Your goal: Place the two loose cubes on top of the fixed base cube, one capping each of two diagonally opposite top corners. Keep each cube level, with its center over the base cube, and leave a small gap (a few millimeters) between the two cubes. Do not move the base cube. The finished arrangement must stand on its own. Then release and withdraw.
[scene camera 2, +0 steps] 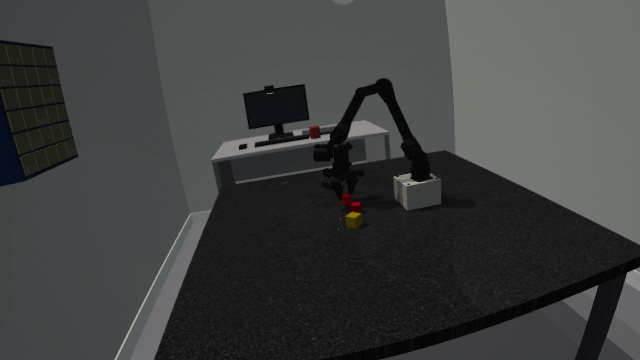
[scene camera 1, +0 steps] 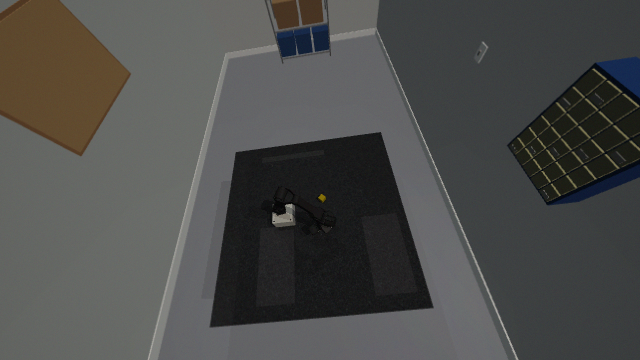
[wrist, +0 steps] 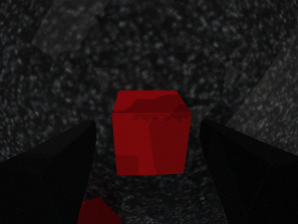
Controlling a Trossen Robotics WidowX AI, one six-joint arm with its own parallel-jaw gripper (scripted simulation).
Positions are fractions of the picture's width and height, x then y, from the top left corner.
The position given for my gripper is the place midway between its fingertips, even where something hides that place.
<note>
I see my gripper (scene camera 2: 0.54, 0.55) and a red cube (wrist: 0.51, 0.58).
My gripper also shows in the wrist view (wrist: 0.50, 0.57).
</note>
